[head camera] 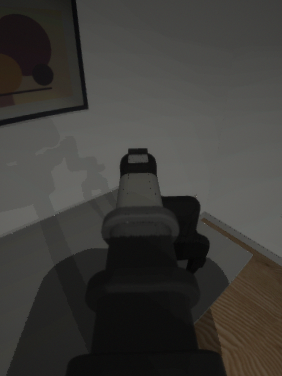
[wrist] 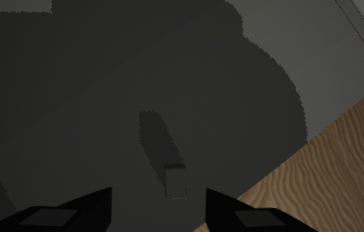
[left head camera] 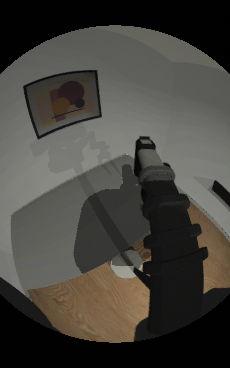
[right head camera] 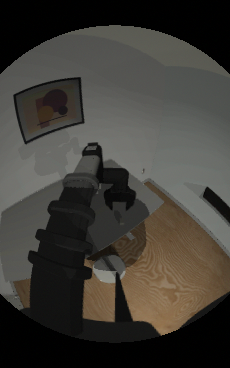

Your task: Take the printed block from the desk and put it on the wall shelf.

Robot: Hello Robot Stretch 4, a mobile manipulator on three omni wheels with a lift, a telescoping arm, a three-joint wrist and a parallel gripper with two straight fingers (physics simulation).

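The printed block (wrist: 176,182) is small and grey and stands on the grey desk (head camera: 30,260) (left head camera: 50,225) (right head camera: 30,220) (wrist: 330,75), in shadow near the desk's edge. My gripper (wrist: 159,204) (right head camera: 120,206) is open and empty over the desk. In the wrist view the block shows beyond the fingertips, between their lines and a little right of the middle. The arm hides most of the gripper in the head and left head views. A dark slab (left head camera: 222,194) (right head camera: 218,206) by the right wall may be the wall shelf; I cannot tell for sure.
A framed picture (head camera: 35,55) (left head camera: 65,102) (right head camera: 50,107) hangs on the wall behind the desk. A pale round disc (left head camera: 125,267) (right head camera: 109,272) is low by the desk's near edge. Wooden floor (head camera: 255,310) (right head camera: 165,280) (wrist: 320,185) lies in front and to the right.
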